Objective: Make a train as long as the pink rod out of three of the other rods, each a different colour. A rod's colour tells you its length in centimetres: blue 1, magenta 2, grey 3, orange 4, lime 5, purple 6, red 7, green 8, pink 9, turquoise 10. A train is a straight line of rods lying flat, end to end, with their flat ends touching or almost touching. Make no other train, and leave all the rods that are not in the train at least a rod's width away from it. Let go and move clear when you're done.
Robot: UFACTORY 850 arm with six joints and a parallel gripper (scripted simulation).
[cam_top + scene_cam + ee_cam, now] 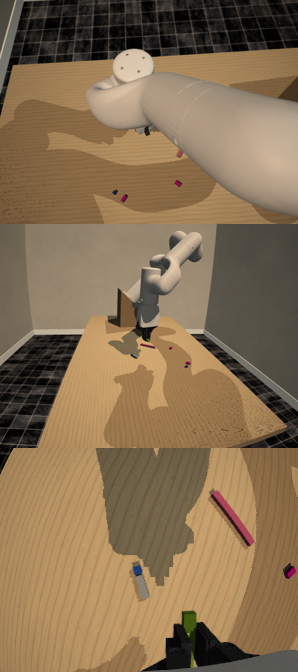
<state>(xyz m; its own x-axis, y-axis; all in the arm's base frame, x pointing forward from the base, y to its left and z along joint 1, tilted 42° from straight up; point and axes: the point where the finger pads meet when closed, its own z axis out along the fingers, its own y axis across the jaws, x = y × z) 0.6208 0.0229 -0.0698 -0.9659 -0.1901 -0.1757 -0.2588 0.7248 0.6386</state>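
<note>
Now: hand 2 cm past the grey rod, 5 cm to the left of it and 12 cm above it. Round my hand: lime rod 2 cm below; pink rod 14 cm behind, 5 cm to the left, 12 cm below.
</note>
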